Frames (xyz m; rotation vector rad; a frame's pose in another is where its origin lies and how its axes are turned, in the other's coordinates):
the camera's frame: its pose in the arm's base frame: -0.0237 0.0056 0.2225 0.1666 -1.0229 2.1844
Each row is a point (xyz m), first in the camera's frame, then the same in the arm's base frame.
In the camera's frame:
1: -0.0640 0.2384 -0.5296
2: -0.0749 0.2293 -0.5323
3: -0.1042 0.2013 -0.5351
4: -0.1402 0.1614 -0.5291
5: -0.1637 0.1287 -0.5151
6: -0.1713 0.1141 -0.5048
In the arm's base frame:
1: -0.0404 0.2449 -0.3103
2: -0.0259 0.2448 -0.3107
3: 0.0145 0.2430 -0.3066
4: 0.0660 0.2364 -0.2916
5: 0.1023 0.2278 -0.2709
6: 0.1156 0.2226 -0.2578

